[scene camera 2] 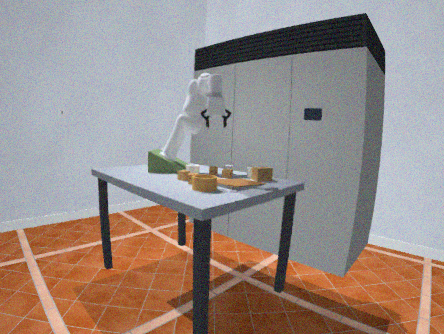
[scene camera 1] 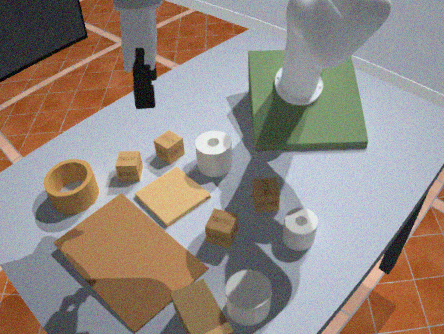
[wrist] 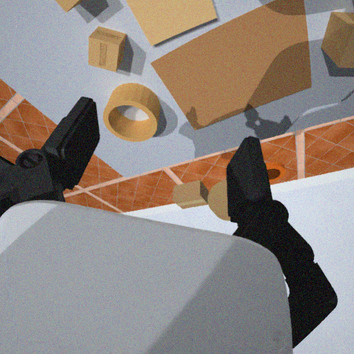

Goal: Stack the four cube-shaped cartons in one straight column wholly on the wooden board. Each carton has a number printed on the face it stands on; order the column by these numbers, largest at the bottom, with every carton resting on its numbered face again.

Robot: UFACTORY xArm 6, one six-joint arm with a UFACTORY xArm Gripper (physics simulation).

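Places are measured from the arm's base along level axes (x left, y back, z up), in millimetres.
Pixels of known places: gripper, fingertip midpoint: (scene camera 2: 216,127) (scene camera 1: 146,93); arm's base, link origin: (scene camera 2: 167,157) (scene camera 1: 298,84).
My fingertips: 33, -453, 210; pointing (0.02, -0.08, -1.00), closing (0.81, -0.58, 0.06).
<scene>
Ahead of a thing's pixels: the offset from my fingertips to its middle, as dx, dy, dz.
Four small cube-shaped cartons stand apart on the table in scene camera 1: one {-149, -3, -274} (scene camera 1: 129,169) (wrist: 102,49) near the ring, one {-136, +105, -274} (scene camera 1: 169,148) beside the rear white roll, one {+134, +34, -274} (scene camera 1: 221,229) right of the boards, and one {+133, +160, -274} (scene camera 1: 266,196) in shadow. Their undersides and printed numbers are hidden. A large brown board {+47, -144, -296} (scene camera 1: 125,245) (scene camera 2: 240,183) (wrist: 225,70) and a smaller pale square board {-21, +24, -294} (scene camera 1: 172,196) (wrist: 172,20) lie flat; no carton stands on either. My gripper (scene camera 1: 144,104) (scene camera 2: 216,124) (wrist: 168,134) is open and empty, high above the table.
An orange-brown ring {-186, -142, -269} (scene camera 1: 72,192) (scene camera 2: 204,183) (wrist: 132,112) stands left of the boards. White rolls {-33, +160, -265} (scene camera 1: 214,157) {+246, +141, -272} (scene camera 1: 300,232) and a pale cylinder {+286, -40, -266} (scene camera 1: 248,300) stand to the right. A larger box {+268, -129, -262} (scene camera 1: 200,307) (scene camera 2: 261,174) (wrist: 341,40) stands by the brown board's corner. The arm's base is on a green block (scene camera 1: 330,120).
</scene>
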